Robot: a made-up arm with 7 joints.
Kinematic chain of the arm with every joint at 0, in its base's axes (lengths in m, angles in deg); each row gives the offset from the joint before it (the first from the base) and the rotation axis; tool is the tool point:
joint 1: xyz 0 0 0.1 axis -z
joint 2: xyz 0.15 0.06 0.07 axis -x
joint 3: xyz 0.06 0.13 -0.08 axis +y
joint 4: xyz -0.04 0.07 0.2 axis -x
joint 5: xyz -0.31 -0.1 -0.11 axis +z
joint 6: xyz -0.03 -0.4 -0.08 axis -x
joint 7: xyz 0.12 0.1 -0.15 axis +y
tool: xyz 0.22 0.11 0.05
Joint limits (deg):
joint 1: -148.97..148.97
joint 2: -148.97..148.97
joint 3: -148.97..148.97
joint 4: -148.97..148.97
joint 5: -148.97..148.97
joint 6: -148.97..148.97
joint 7: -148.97..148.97
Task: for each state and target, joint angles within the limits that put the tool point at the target. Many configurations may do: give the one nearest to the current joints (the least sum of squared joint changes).
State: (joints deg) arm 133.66 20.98 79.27 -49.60 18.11 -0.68 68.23
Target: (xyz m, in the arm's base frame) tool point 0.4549 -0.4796 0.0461
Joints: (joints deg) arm 135.27 10.90 82.63 -67.04 21.85 -1.54 73.42
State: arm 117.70 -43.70 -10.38 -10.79 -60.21 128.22 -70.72
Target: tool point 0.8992 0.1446 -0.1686
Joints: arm 98.98 -52.64 -42.10 -35.95 -86.42 147.57 -72.72
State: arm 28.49 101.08 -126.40 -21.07 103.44 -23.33 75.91
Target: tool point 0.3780 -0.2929 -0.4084
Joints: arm 23.36 86.13 -126.14 -33.69 97.03 -13.51 70.15
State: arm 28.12 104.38 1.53 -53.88 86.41 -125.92 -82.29
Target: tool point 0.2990 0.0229 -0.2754
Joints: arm 25.69 115.56 -17.24 -51.63 110.66 -121.84 -74.33
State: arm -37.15 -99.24 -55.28 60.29 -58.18 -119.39 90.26
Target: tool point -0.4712 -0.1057 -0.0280
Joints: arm -35.51 -84.30 -57.52 17.45 -46.76 -131.38 66.44
